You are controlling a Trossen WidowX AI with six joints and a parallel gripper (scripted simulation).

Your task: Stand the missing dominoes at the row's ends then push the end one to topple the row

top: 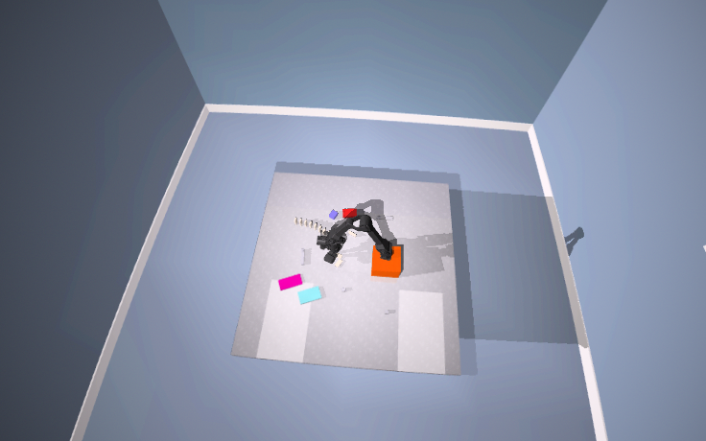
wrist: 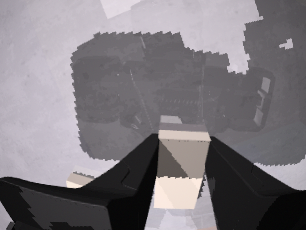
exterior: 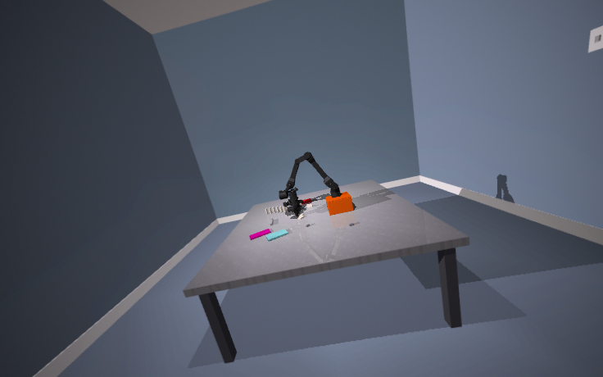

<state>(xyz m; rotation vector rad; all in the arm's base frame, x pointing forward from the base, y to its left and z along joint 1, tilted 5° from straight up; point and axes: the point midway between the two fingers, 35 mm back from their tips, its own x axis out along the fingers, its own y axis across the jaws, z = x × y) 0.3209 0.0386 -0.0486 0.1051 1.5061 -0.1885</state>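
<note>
Right now my gripper tip is 30 cm to the right of the cyan block, 7 cm short of it and 1 cm below it. Round my gripper tip: purple block: 27 cm to the right, 10 cm ahead, 1 cm above; then magenta tile: 26 cm to the left, 21 cm ahead; then red block: 32 cm to the right, 1 cm above.
</note>
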